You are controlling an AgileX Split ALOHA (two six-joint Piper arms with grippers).
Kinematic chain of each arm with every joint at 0, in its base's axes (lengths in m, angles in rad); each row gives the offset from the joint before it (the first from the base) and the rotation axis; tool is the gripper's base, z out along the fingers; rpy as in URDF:
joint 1: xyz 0 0 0.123 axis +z
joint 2: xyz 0 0 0 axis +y
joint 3: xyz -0.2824 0 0.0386 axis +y
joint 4: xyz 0.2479 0 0.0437 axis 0.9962 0 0.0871
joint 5: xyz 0 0 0 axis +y
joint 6: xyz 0.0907 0 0.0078 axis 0.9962 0 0.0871
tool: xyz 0 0 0 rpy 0 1.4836 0
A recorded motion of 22 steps. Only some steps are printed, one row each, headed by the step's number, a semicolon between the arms.
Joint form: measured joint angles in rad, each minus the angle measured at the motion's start. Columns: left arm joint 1, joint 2, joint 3, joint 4, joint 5, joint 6; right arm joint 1, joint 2, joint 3, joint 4, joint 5, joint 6.
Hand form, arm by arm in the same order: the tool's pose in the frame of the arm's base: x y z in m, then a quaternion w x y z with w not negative. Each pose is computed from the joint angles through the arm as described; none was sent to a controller.
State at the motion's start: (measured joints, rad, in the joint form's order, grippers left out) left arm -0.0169 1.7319 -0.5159 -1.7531 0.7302 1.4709; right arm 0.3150 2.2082 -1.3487 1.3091 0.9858 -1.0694
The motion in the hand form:
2: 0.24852 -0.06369 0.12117 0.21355 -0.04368 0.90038 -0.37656; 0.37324 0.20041 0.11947 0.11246 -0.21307 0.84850 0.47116
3: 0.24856 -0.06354 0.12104 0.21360 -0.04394 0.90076 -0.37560; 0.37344 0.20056 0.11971 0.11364 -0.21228 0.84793 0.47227
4: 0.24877 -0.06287 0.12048 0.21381 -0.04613 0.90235 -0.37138; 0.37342 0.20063 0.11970 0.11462 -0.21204 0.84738 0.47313
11: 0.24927 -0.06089 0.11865 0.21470 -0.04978 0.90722 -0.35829; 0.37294 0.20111 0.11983 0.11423 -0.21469 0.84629 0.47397
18: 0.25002 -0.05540 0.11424 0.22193 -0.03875 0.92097 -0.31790; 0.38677 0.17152 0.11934 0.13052 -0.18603 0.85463 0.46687
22: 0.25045 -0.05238 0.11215 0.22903 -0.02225 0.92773 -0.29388; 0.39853 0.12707 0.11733 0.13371 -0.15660 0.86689 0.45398
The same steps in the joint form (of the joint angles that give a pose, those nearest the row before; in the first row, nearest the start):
2: 0.0000 0.0013 0.0000 -0.0010 -0.0049 0.0000; 0.0031 0.0000 0.0000 0.0170 -0.0015 -0.0204
3: 0.0000 0.0013 0.0000 -0.0010 -0.0070 0.0000; 0.0031 0.0000 0.0000 0.0215 -0.0015 -0.0226
4: 0.0000 0.0013 0.0000 -0.0021 -0.0168 -0.0010; 0.0031 0.0000 0.0010 0.0255 -0.0015 -0.0262
11: 0.0000 0.0021 0.0000 -0.0038 -0.0456 0.0009; 0.0041 0.0000 0.0010 0.0252 0.0018 -0.0299
18: 0.0000 0.0021 0.0000 0.0008 -0.1233 0.0412; -0.0729 0.0000 0.0010 0.0149 0.0030 -0.0298
22: 0.0000 0.0021 0.0000 0.0008 -0.1640 0.0872; -0.1837 0.0000 0.0010 -0.0457 0.0301 -0.0086

